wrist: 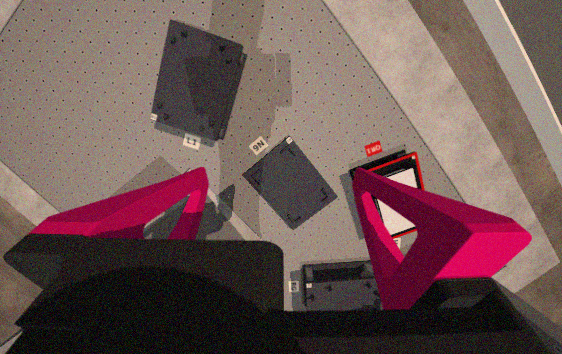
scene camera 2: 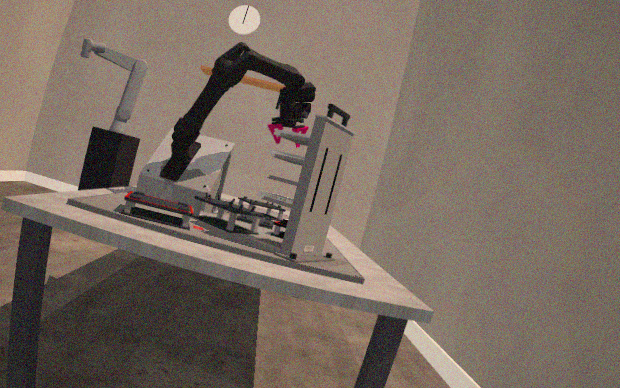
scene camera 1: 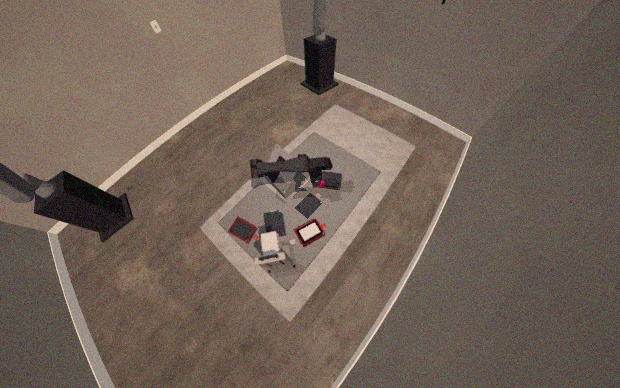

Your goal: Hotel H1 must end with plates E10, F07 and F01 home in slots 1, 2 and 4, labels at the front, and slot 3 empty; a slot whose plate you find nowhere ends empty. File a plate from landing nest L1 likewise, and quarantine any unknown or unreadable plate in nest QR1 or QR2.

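Frame: origin at the arm's base, x ahead, y left, z up, level; millimetres.
Seen in the pictures: gripper, fingertip midpoint: [wrist: 280, 175] [scene camera 2: 287, 145] [scene camera 1: 321, 180]; arm's base at its link origin: [scene camera 2: 181, 160].
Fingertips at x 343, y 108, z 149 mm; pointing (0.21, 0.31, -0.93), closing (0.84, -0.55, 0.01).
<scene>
Pixels of each thing's top centre, then the offset from my fingertips to it. "*": a spot on its surface instead. Level surfaces: height alone.
- Landing nest L1 at its top centre: [wrist: 191, 81] [scene camera 2: 262, 200] [scene camera 1: 330, 178] dy +162, dx -64, dz -229 mm
- Red-rimmed nest QR2 at its top centre: [scene camera 2: 160, 199] [scene camera 1: 241, 229] dy -559, dx -187, dz -243 mm
- Dark nest N6 at its top centre: [wrist: 291, 186] [scene camera 2: 257, 217] [scene camera 1: 308, 204] dy -89, dx -26, dz -271 mm
- dark nest at its top centre: [wrist: 346, 309] [scene camera 2: 230, 199] [scene camera 1: 273, 222] dy -364, dx -66, dz -213 mm
- perforated base mat at its surface level: dz -289 mm
- table at its surface level: dz -302 mm
- handle at a spot on its surface: [scene camera 2: 339, 114] * dy -494, dx +170, dz +63 mm
My gripper [scene camera 1: 320, 184] [scene camera 2: 287, 143] [wrist: 280, 175] is open and empty, its magenta fingers apart high above the table. Hotel H1 [scene camera 2: 320, 185] is a tall grey-white rack with shelves facing the arm; its slot contents and labels cannot be read. Landing nest L1 [scene camera 1: 331, 180] [wrist: 200, 90] is dark; I cannot tell whether a dark plate sits on it. Red-rimmed nest QR1 [scene camera 1: 297, 235] [wrist: 420, 172] holds a white plate [scene camera 1: 310, 232] [wrist: 401, 190], partly behind the right finger in the wrist view. Red-rimmed nest QR2 [scene camera 1: 242, 229] [scene camera 2: 158, 202] shows a dark top.
Dark nest N6 [scene camera 1: 308, 205] [wrist: 290, 182] stands between L1 and QR1. Another dark nest [scene camera 1: 274, 223] [wrist: 340, 295] stands near the hotel, its label too blurred to read. The perforated base mat [wrist: 115, 75] lies on the table [scene camera 1: 370, 131]. A black carry handle [scene camera 2: 339, 114] tops the hotel.
</scene>
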